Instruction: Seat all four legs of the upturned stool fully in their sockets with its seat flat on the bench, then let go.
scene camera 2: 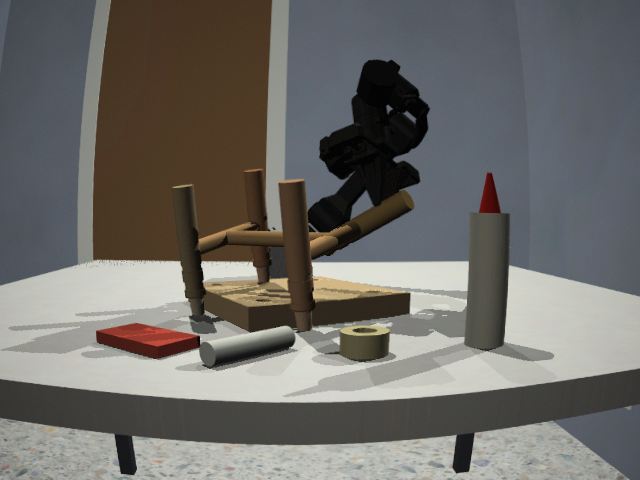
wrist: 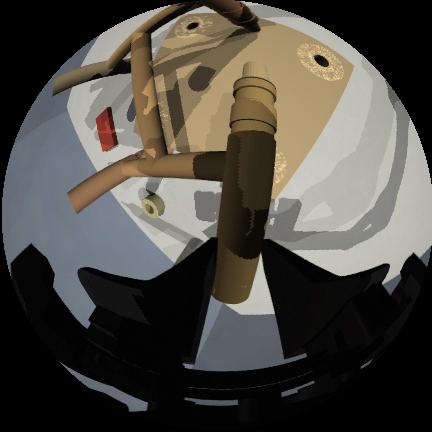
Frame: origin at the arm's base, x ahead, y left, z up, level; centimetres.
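Seen in the pictures: gripper, fingertip midpoint: (scene camera 2: pixel 382 209) (wrist: pixel 239 244).
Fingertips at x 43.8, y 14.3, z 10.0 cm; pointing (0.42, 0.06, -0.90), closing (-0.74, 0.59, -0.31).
Observation:
A point is followed by its place in that frame.
The upturned stool's wooden seat (scene camera 2: pixel 330 312) {y 6.5, x 51.7, z -3.9 cm} (wrist: pixel 295 100) {y 7.9, x 35.1, z -2.3 cm} lies flat on the bench, with dark socket holes in its top. Three roughly upright legs (scene camera 2: pixel 186 227) {y -13.4, x 50.8, z 7.3 cm} (scene camera 2: pixel 294 232) {y 2.0, x 59.4, z 7.0 cm} (scene camera 2: pixel 253 196) {y -5.7, x 35.5, z 12.0 cm} are joined by stretchers (scene camera 2: pixel 258 237) {y -3.8, x 45.1, z 5.8 cm} (wrist: pixel 145 100) {y 0.9, x 45.6, z 6.3 cm}. The lower ends of the left and front legs show outside the seat's edge; the back leg's end is near the seat's back edge, its exact contact unclear. The fourth leg (scene camera 2: pixel 379 214) {y 13.6, x 45.5, z 9.2 cm} (wrist: pixel 245 200) {y 11.8, x 42.1, z 9.5 cm} leans strongly, its narrow end bare above the seat in the wrist view. My gripper (scene camera 2: pixel 390 192) {y 14.3, x 43.8, z 10.0 cm} (wrist: pixel 239 244) {y 14.3, x 43.8, z 10.0 cm} is shut on this leg near its plain end.
A red block (scene camera 2: pixel 147 339) {y -13.6, x 70.9, z -4.2 cm} (wrist: pixel 106 130) {y -13.3, x 66.9, z -4.2 cm}, a grey cylinder (scene camera 2: pixel 248 346) {y -2.2, x 72.3, z -4.0 cm} on its side and a tan ring (scene camera 2: pixel 364 349) {y 9.4, x 71.4, z -4.4 cm} (wrist: pixel 146 206) {y 9.0, x 69.8, z -3.4 cm} lie in front of the seat. A tall grey tube (scene camera 2: pixel 487 279) {y 23.2, x 68.9, z 2.4 cm} with a red cone tip (scene camera 2: pixel 489 196) {y 23.7, x 67.4, z 11.4 cm} stands at the right. The bench's front edge (scene camera 2: pixel 310 421) {y 4.1, x 84.9, z -7.3 cm} is curved.

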